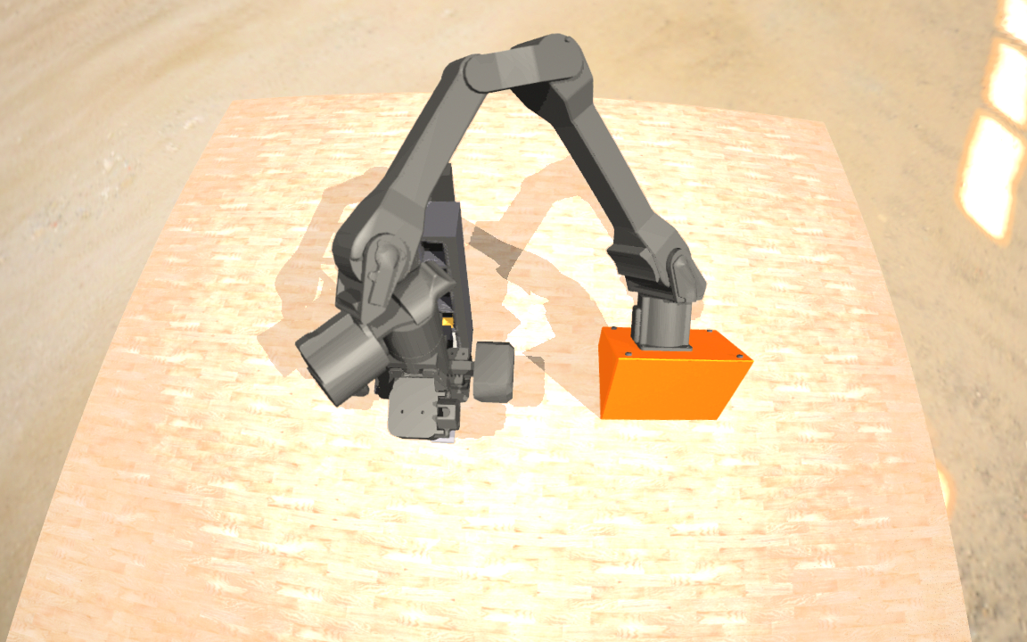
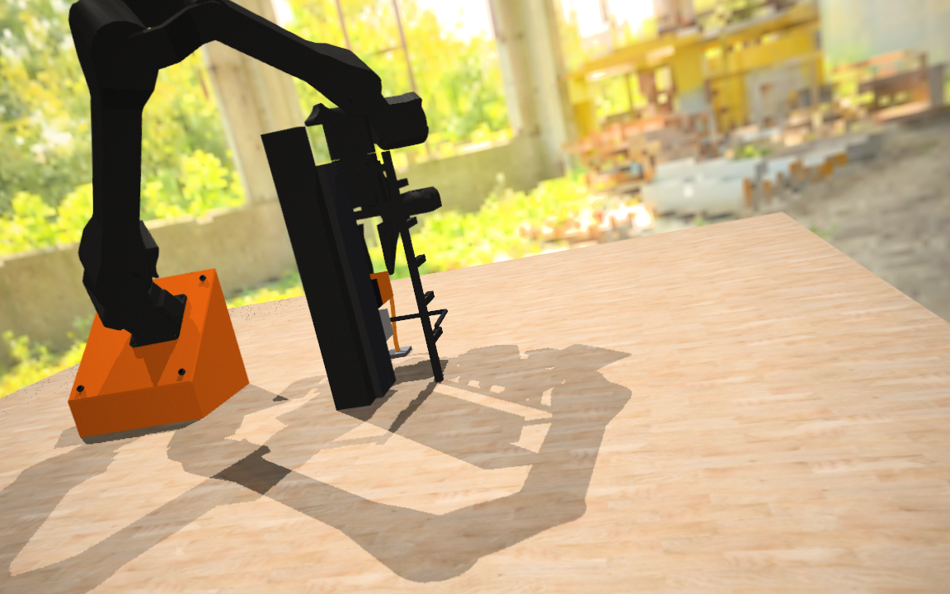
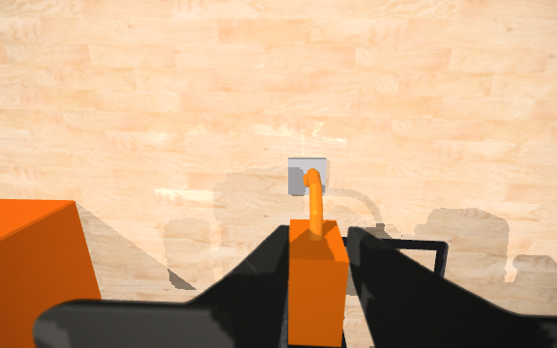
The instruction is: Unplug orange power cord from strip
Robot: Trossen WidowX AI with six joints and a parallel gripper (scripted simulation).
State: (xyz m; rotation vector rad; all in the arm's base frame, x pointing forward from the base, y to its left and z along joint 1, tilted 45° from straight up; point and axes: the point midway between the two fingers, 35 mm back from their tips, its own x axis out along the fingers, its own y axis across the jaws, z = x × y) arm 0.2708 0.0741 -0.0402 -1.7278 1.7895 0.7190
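My gripper tip is now 50 mm to the left of the orange plug. Round my gripper tip: grey square 100 mm below, 10 mm to the right.
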